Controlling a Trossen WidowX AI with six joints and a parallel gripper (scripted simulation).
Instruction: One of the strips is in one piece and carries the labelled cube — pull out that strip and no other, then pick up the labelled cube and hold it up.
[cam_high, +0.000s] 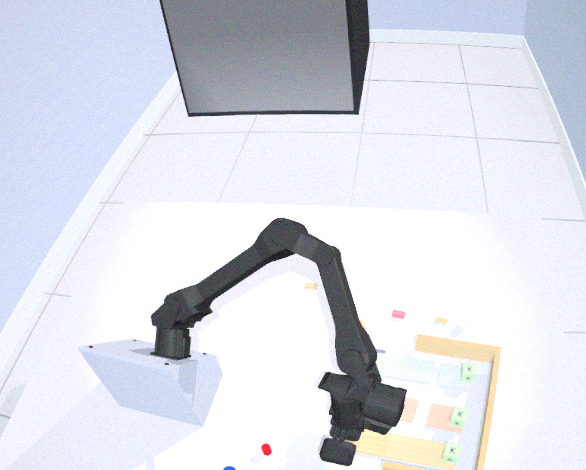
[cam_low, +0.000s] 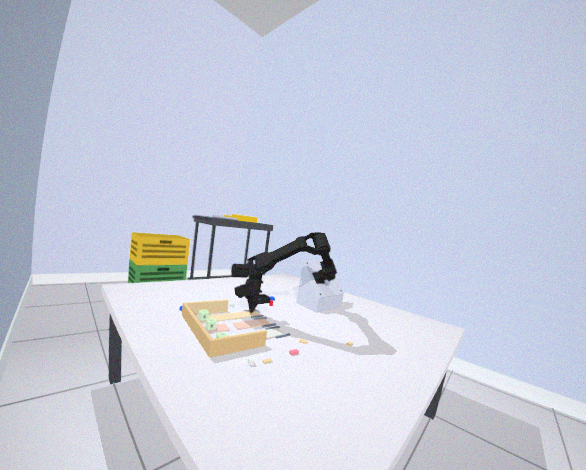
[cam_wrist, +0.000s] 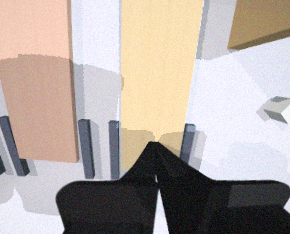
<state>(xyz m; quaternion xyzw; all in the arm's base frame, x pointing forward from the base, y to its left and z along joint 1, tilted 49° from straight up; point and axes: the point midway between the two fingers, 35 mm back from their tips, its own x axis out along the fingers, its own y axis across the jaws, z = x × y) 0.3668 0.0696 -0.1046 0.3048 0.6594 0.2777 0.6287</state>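
Right now my gripper tip is 100 mm short of the pale wooden strip, 10 mm to the left of it and 10 mm above it. From my gripper tip the other things lie so: red peg 160 mm behind, 60 mm to the right.
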